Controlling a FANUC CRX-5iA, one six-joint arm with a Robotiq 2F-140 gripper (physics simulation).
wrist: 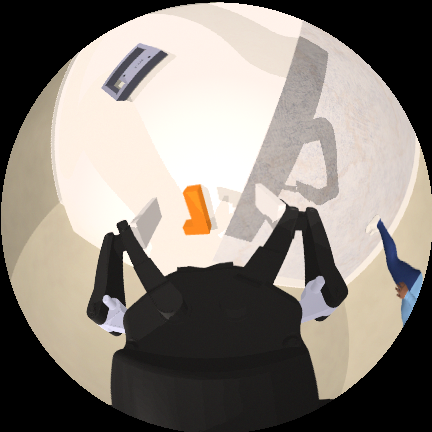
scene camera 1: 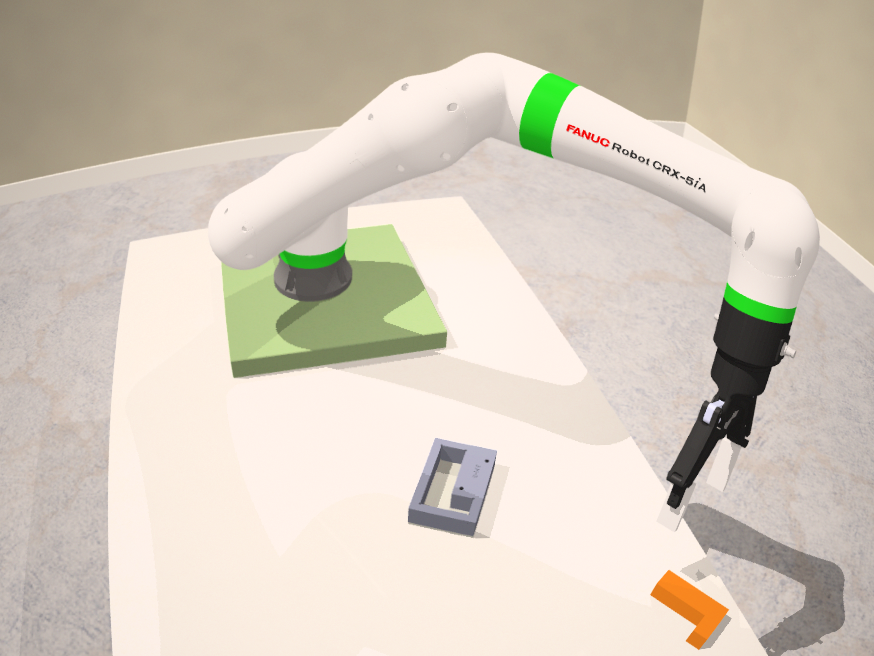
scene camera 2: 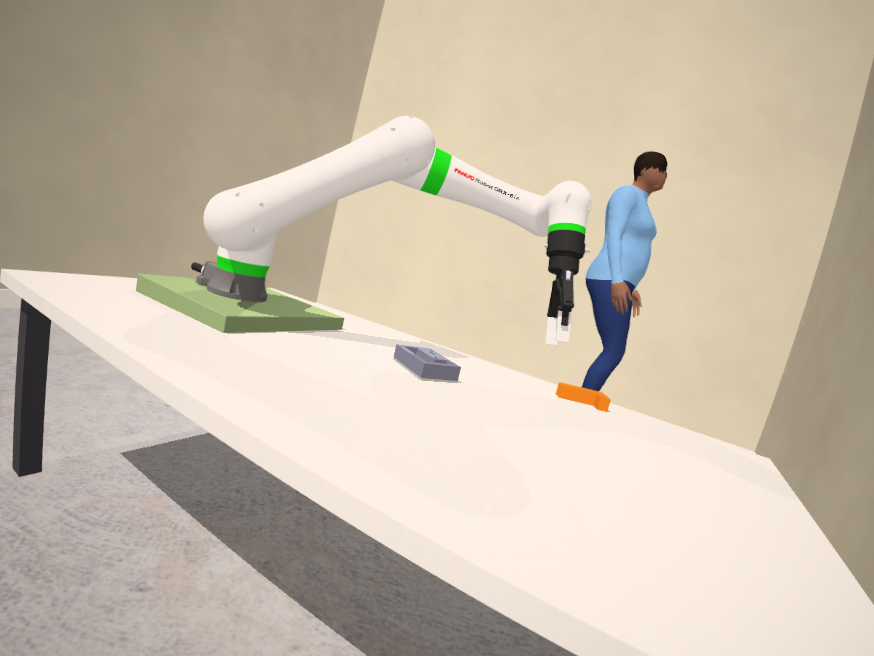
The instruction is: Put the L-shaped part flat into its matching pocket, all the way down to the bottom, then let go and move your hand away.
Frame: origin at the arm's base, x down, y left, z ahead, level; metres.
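Seen in the pictures: gripper, fingertip midpoint: (wrist: 206, 199) (scene camera 1: 692, 505) (scene camera 2: 556, 342); arm's base, origin of the base link: (scene camera 1: 312, 278) (scene camera 2: 237, 294).
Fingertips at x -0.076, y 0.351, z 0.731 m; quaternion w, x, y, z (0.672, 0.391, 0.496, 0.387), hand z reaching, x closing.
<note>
Offsets run from my fingertips to a thing's top centre. Level surfaces: height alone.
The orange L-shaped part {dz +0.101, dx +0.085, dy -0.029 m} (scene camera 1: 688, 600) (scene camera 2: 582, 395) (wrist: 197, 210) lies flat on the table near the table's edge. The grey-blue holder {dz -0.208, dx +0.078, dy -0.248 m} (scene camera 1: 441, 522) (scene camera 2: 441, 370) (wrist: 142, 62) with the L-shaped pocket stands on the table, apart from the part and nearer the robot's base; its pocket is empty in scene camera 1. My gripper (scene camera 1: 695, 499) (scene camera 2: 557, 337) (wrist: 206, 199) is open, with nothing between its fingers. It points down and hangs above the table. In the wrist view the part shows between the spread fingertips, below them and untouched.
The white table {dx +0.115 m} (scene camera 1: 317, 437) (scene camera 2: 282, 395) carries the green base plate (scene camera 1: 416, 321) (scene camera 2: 282, 324) under the arm. The table's edge runs close beside the orange part. A person (scene camera 2: 628, 233) (wrist: 412, 295) in a blue top stands beyond that edge.
</note>
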